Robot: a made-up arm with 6 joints.
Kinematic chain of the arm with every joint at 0, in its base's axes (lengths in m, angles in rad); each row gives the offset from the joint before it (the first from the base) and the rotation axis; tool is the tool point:
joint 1: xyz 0 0 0.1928 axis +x
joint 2: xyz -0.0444 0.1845 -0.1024 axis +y
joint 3: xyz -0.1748 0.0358 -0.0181 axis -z
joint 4: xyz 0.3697 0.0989 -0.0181 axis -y
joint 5: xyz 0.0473 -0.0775 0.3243 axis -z
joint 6: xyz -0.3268 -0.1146 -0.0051 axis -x
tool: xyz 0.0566 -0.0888 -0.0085
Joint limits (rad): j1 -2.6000..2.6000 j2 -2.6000..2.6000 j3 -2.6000..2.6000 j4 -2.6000..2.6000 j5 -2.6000..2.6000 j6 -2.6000..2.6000
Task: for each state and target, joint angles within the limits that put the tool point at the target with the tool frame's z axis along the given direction. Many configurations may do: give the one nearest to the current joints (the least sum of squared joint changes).
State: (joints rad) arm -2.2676 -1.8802 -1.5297 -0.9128 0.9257 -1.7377
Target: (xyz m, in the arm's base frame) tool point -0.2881 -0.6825 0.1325 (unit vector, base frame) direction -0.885 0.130 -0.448
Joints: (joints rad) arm -2.4554 -1.9123 -1.6004 -0.7659 0.4733 -0.9149
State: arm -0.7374 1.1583 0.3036 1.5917 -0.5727 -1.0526
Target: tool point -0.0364 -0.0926 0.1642 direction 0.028 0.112 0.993
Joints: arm -0.5941 0.8518 -0.1383 1.5090 -0.9875 -0.7351
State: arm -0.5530 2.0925 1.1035 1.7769 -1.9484 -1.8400
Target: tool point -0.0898 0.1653 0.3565 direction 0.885 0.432 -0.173
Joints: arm -0.6375 1.5419 1.0269 2.2197 -1.7282 -1.7637
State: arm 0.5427 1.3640 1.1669 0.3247 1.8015 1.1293
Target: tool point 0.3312 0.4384 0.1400 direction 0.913 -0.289 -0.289
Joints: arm 0.5392 1.3183 0.5570 0.0438 1.8766 0.5793
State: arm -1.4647 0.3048 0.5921 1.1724 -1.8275 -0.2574
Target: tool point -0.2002 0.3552 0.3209 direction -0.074 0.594 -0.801
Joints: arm -1.5429 0.3655 1.2589 0.9126 -1.6456 0.1265
